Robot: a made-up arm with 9 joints. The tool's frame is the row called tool.
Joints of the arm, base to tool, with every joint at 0 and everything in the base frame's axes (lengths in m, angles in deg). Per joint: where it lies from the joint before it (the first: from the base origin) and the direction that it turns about. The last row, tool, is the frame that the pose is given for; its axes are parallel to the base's.
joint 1: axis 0 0 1 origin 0.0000 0.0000 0.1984
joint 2: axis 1 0 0 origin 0.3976 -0.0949 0.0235
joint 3: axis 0 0 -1 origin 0.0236 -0.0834 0.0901
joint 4: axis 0 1 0 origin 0.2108 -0.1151 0.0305
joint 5: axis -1 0 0 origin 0.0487 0.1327 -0.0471
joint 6: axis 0 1 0 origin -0.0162 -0.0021 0.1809
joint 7: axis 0 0 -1 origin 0.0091 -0.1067 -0.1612
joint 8: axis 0 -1 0 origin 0.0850 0.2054 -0.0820
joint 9: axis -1 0 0 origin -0.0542 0.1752 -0.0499
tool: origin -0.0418 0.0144 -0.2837
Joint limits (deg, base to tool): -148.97..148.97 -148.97..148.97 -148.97..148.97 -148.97..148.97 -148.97..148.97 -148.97..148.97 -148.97..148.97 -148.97..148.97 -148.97..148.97
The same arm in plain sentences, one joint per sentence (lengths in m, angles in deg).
The arm has nine revolute joints in a row. What follows holds with every joint at zero, and every direction is one of the base frame's.
Joint 1 lies 0.1984 m along +z from the base frame's origin and rotates about +z, from -148.97 to 148.97 deg.
Joint 2 lies 0.3976 m along +x and 0.0949 m along -y and 0.0235 m along +z from joint 1 and rotates about +x, from -148.97 to 148.97 deg.
Joint 3 lies 0.0236 m along +x and 0.0834 m along -y and 0.0901 m along +z from joint 2 and rotates about -z, from -148.97 to 148.97 deg.
Joint 4 lies 0.2108 m along +x and 0.1151 m along -y and 0.0305 m along +z from joint 3 and rotates about +y, from -148.97 to 148.97 deg.
Joint 5 lies 0.0487 m along +x and 0.1327 m along +y and 0.0471 m along -z from joint 4 and rotates about -x, from -148.97 to 148.97 deg.
Joint 6 lies 0.0162 m along -x and 0.0021 m along -y and 0.1809 m along +z from joint 5 and rotates about +y, from -148.97 to 148.97 deg.
Joint 7 lies 0.0091 m along +x and 0.1067 m along -y and 0.1612 m along -z from joint 6 and rotates about -z, from -148.97 to 148.97 deg.
Joint 8 lies 0.0850 m along +x and 0.2054 m along +y and 0.0820 m along -z from joint 7 and rotates about -y, from -148.97 to 148.97 deg.
Joint 9 lies 0.0542 m along -x and 0.1752 m along +y and 0.0499 m along -z from joint 8 and rotates about -x, from -148.97 to 148.97 deg.
The tool frame, which is the frame that the pose is given for, lies 0.0418 m along -x and 0.0144 m along +y and 0.2837 m along -z from joint 9; its axes are parallel to the base frame's.

